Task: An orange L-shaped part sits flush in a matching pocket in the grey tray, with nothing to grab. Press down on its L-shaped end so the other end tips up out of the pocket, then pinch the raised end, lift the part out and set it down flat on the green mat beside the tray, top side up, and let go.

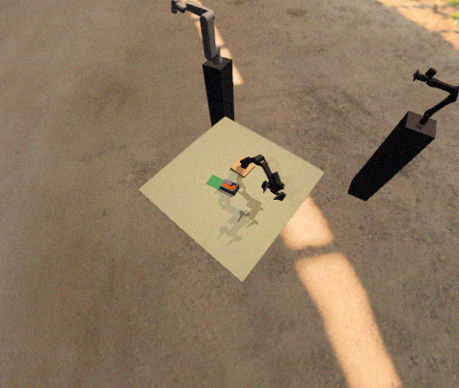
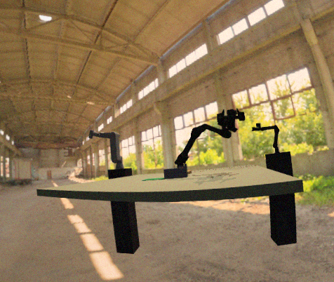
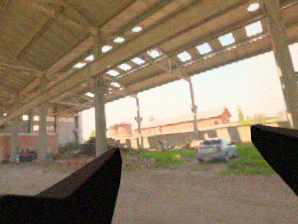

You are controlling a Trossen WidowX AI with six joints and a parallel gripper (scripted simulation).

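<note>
Now: gripper tip 39 cm to the left of the orange L-shaped part, 35 cm above it and 10 cm past it. Also, from my gripper tip: green mat (56 cm to the right, 41 cm below, 10 cm behind).
</note>
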